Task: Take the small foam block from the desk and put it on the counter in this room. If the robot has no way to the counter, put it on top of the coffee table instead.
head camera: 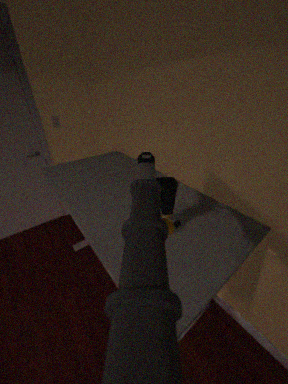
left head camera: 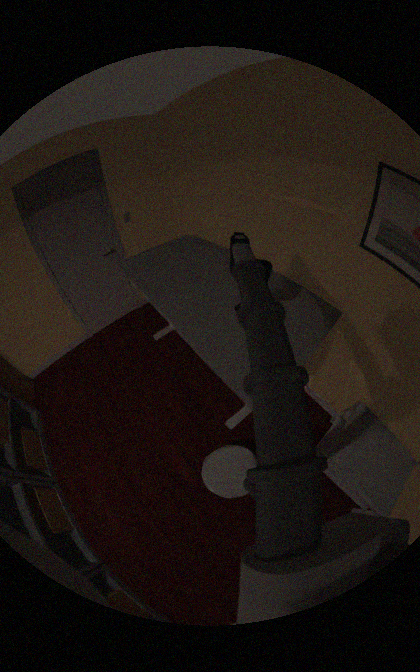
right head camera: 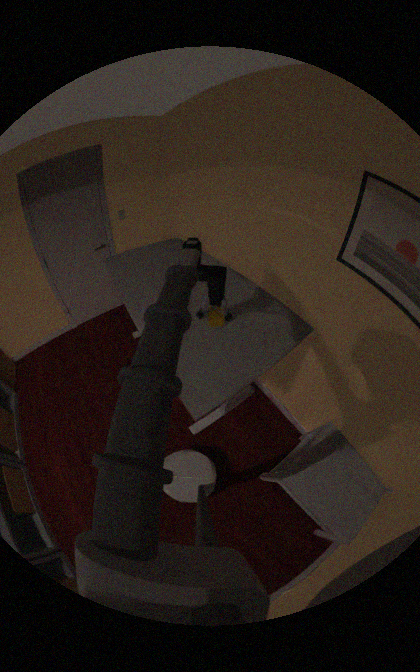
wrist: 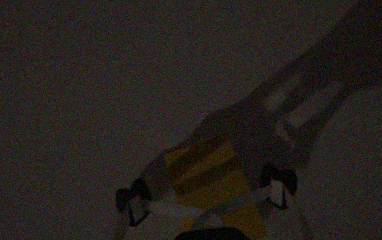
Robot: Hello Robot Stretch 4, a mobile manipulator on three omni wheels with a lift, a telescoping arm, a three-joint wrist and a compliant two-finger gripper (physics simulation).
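Frame: origin at the robot's base, x ahead, y up, z right, level; millimetres.
Seen in the pictures: gripper, between the fingertips: (wrist: 205, 185).
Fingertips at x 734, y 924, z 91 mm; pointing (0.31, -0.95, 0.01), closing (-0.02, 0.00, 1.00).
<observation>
A point is followed by its place in that frame.
The small foam block (head camera: 170, 224) @(x 699, y 967, z 119 mm) (right head camera: 216, 317) (wrist: 215, 185) @(x 730, y 967, z 100 mm) is yellow-orange and lies on the grey desk (head camera: 200, 265) @(x 514, y 922, z 222 mm) (left head camera: 200, 310) (right head camera: 220, 365) (wrist: 75, 75) @(x 891, y 922, z -55 mm). My gripper (right head camera: 215, 315) (wrist: 205, 185) @(x 734, y 924, z 91 mm) points down over it and is open, with one fingertip on each side of the block and gaps to both in the wrist view. The block's near end is hidden behind the gripper's dark body there. In the left head view the arm hides the block. The counter and the coffee table cannot be made out.
A round white object (left head camera: 230, 471) (right head camera: 190, 475) stands on the dark red floor (left head camera: 135, 450) (right head camera: 65, 425). A smaller grey table-like piece (left head camera: 370, 465) (right head camera: 330, 490) stands by the wall at the right. A door (left head camera: 80, 240) (right head camera: 70, 230) is at the left beyond the desk.
</observation>
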